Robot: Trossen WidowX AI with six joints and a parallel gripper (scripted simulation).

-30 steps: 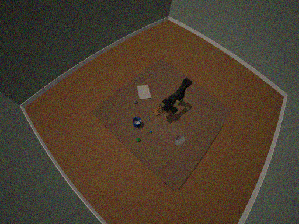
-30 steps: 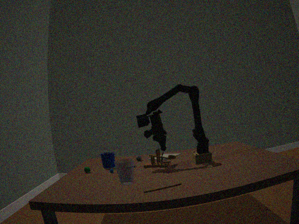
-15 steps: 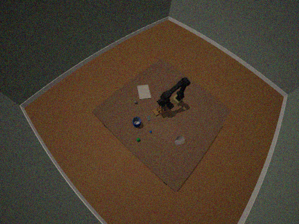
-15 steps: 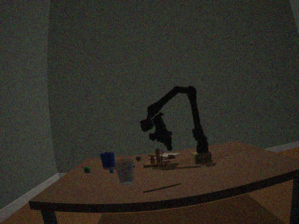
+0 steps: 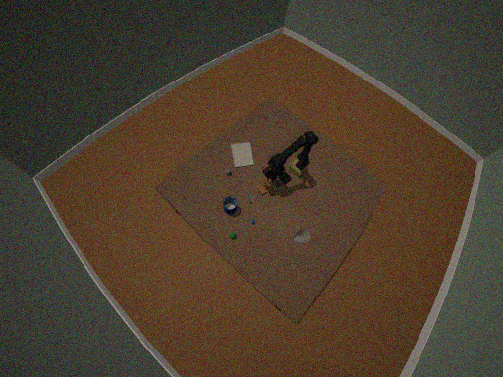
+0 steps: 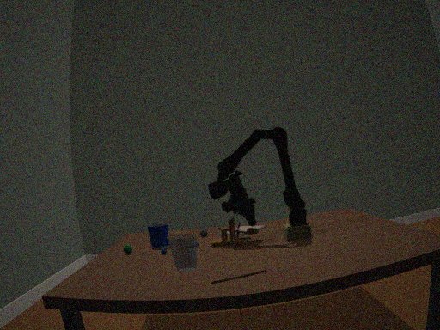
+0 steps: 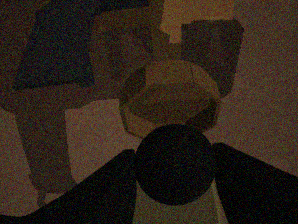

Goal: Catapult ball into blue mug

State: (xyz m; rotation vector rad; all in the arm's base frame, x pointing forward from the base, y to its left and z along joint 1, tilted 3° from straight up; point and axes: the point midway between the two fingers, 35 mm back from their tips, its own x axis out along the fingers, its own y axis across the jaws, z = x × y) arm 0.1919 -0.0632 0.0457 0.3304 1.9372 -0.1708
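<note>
Now: gripper tip 10 mm below the dark ball. From my gripper tip the other things lie so: grey ball 310 mm to the right, 200 mm ahead, 60 mm below; wooden catapult 70 mm ahead, 30 mm below; white sheet 340 mm to the right, 80 mm below, 10 mm ahead.
</note>
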